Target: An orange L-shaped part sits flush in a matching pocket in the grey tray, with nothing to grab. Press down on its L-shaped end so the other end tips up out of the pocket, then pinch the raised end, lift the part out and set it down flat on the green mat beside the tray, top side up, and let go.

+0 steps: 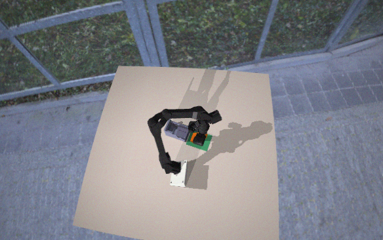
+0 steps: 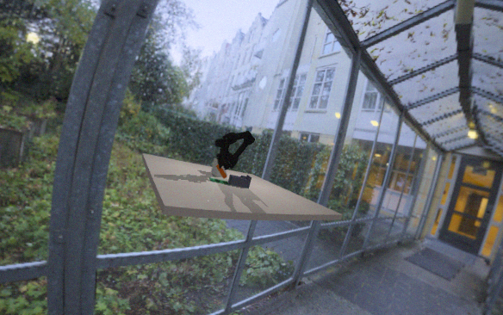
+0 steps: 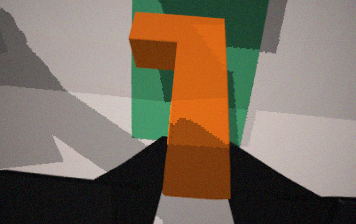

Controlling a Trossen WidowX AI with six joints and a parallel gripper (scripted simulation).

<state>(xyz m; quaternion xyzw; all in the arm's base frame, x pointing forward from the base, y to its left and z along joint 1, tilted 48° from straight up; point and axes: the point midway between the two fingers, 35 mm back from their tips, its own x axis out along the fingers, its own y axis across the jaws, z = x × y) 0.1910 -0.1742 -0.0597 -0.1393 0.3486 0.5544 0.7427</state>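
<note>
Now: gripper tip 11 cm above the green mat, 2 cm to the right of it and 1 cm short of it. Round my gripper tip: orange L-shaped part: 4 cm to the left, 3 cm below.
</note>
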